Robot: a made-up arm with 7 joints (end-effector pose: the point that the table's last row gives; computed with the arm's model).
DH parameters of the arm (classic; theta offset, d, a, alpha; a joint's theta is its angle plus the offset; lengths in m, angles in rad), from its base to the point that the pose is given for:
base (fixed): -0.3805 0 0.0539 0
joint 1: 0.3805 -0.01 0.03 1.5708
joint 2: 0 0.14 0.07 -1.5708
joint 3: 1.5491 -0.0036 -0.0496 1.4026
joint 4: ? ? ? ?
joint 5: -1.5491 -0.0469 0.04 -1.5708
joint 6: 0 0.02 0.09 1.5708
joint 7: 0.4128 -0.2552 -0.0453 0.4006
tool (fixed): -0.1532 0.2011 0 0
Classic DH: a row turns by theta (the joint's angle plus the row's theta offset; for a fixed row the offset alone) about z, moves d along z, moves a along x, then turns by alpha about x.
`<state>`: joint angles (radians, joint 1 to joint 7).
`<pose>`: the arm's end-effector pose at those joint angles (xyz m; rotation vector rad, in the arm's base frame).
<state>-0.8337 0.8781 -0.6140 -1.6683 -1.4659 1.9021 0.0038</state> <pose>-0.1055 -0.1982 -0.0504 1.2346 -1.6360 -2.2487</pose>
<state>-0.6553 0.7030 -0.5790 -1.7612 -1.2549 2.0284 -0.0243</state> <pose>-0.0727 -0.2029 -0.0337 1.2728 -1.0460 -2.3945</pose>
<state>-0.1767 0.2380 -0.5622 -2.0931 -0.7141 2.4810 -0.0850</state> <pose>0.0539 -0.1840 0.0213 0.9581 0.1190 -2.7471</pose>
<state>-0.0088 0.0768 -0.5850 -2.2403 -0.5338 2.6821 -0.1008</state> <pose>0.1132 -0.1605 0.0271 0.7664 0.2667 -2.9205</pose>
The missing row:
joint 4: 0 0.0624 -0.0191 -1.4026
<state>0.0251 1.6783 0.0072 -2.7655 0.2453 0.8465 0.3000</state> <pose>-0.1370 -0.2175 0.1086 -0.0313 -0.1702 -2.0314</pose>
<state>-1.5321 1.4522 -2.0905 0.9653 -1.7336 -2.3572 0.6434</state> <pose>-0.0305 0.0100 -0.0595 -0.5092 0.3447 2.3382</pose>
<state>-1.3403 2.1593 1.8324 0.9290 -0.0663 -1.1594 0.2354</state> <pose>0.1420 -0.0033 0.1147 -0.8757 -0.2099 1.3397</pose>
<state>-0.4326 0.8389 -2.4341 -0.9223 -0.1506 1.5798 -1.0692</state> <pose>0.0409 -0.0968 -0.0232 -1.5504 -1.2027 1.2116</pose>
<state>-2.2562 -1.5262 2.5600 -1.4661 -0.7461 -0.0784 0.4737</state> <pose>-0.0324 -0.2293 -0.0987 0.1611 -0.9290 -0.5472</pose>
